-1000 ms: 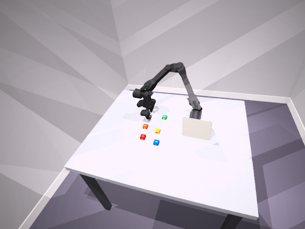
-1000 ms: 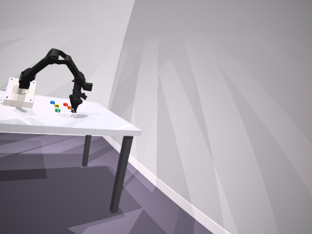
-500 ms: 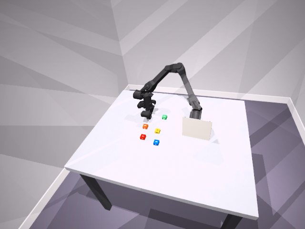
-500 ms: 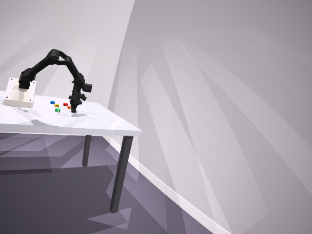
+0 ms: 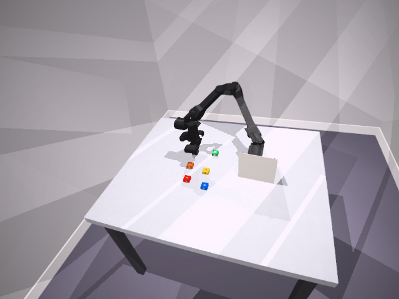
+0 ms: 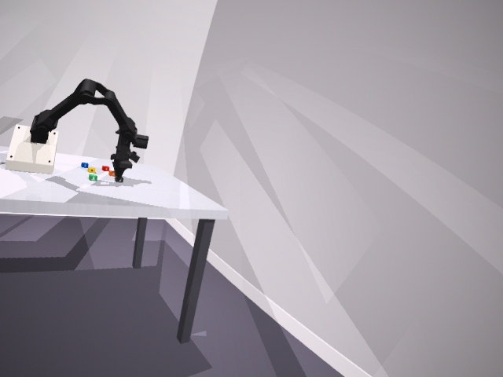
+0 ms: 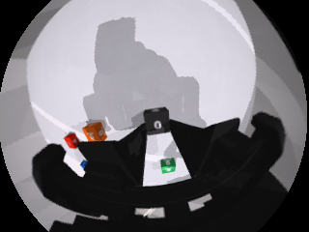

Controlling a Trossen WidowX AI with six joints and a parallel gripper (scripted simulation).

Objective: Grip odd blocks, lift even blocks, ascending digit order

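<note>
The blue block lies 14 cm behind my gripper tip and 24 cm to the left of it. Round my gripper tip: green block 11 cm behind, 2 cm to the right; orange block 1 cm behind, 11 cm to the left; black block 1 cm ahead.
</note>
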